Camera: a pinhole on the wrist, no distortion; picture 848 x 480 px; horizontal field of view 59.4 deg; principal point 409.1 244.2 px. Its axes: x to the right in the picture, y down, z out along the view. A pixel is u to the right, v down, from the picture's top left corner.
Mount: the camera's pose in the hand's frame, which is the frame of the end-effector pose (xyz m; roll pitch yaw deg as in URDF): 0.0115 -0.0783 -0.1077 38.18 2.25 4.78
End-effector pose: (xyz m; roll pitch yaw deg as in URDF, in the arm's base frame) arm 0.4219 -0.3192 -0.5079 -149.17 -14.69 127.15
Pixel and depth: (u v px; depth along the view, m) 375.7 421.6 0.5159
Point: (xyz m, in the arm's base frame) 0.0229 -0.5369 -0.6637
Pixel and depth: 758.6 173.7 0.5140
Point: -0.1392 -0.3817 -0.4416
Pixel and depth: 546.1 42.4 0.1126
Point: 0.3152 -0.3865 -0.3806
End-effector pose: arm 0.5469 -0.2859 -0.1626 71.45 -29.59 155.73
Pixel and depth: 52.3 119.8 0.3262
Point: 0.6038 -0.0691 -0.4617
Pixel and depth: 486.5 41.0 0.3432
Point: 0.4323 -0.0022 -0.3915
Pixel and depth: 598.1 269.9 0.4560
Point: 0.4538 0.1392 -0.2880
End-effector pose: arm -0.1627 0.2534 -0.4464 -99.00 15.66 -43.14
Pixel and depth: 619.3 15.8 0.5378
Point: 0.2793 0.2316 -0.0357
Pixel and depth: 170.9 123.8 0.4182
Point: 0.0168 0.4201 -0.0716
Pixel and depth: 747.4 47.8 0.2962
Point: 0.0986 0.1716 -0.2089
